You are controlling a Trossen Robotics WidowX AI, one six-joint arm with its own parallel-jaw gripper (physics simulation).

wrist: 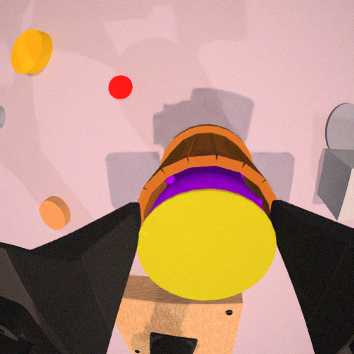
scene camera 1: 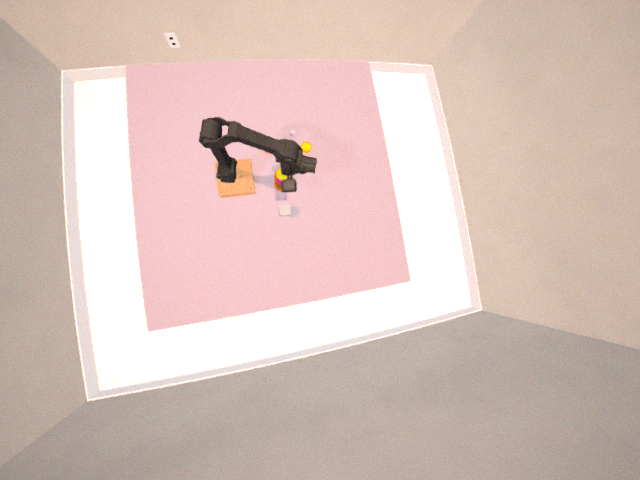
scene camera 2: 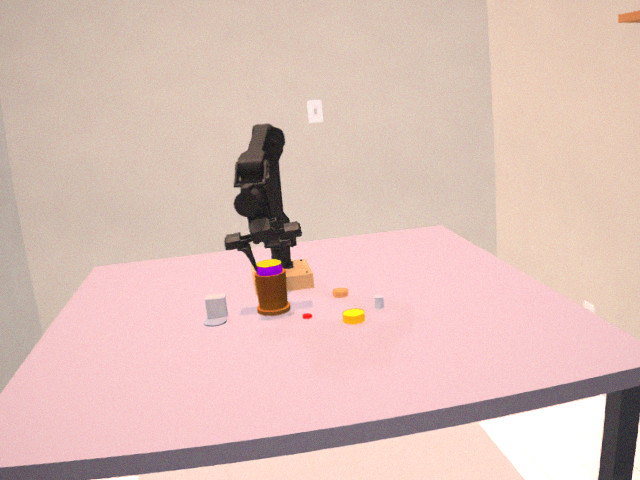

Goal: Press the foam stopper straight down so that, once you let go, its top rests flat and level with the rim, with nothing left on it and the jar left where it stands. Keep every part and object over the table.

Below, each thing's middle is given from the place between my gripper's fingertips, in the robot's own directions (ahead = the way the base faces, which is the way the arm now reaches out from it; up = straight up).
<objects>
Now: hand 5 cm above the brown jar (scene camera 2: 271, 290) and 2 cm past it. Also, from my hand: foam stopper (wrist: 206, 237) 2 cm behind.
</objects>
